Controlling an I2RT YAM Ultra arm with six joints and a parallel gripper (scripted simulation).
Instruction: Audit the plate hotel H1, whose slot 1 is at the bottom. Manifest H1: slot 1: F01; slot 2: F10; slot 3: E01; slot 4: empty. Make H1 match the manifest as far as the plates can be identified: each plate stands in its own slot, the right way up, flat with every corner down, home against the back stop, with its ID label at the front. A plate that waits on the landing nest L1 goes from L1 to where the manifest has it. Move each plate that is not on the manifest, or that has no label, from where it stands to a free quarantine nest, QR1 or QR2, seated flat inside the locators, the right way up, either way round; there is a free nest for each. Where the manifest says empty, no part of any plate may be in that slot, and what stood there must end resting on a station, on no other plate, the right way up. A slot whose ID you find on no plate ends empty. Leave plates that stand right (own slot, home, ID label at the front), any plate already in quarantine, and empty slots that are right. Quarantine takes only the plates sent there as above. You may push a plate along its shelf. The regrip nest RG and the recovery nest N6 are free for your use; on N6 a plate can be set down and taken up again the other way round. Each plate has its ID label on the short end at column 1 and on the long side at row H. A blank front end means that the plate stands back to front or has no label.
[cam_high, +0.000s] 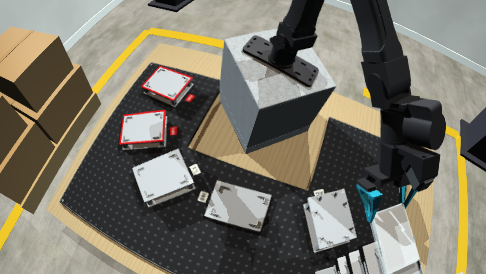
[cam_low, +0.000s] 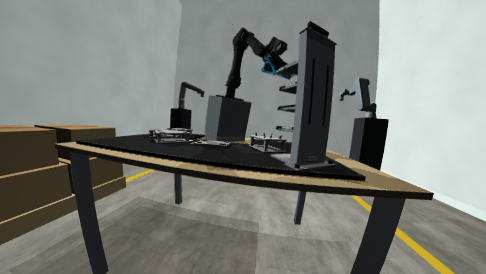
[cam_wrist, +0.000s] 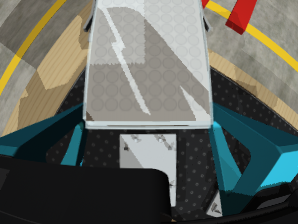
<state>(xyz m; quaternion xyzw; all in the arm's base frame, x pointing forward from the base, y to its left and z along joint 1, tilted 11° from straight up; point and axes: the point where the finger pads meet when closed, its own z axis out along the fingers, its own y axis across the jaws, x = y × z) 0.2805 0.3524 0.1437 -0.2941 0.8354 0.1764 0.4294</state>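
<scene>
Now: hand 4 cm to the right of the white plate and 4 cm short of it. From my hand the other things lie so: grey regrip nest: 29 cm below, 6 cm behind, 5 cm to the right; then plate hotel H1: 14 cm below, 14 cm ahead, 12 cm to the left; then H1 tag: 35 cm below, 11 cm to the left, 2 cm behind.
</scene>
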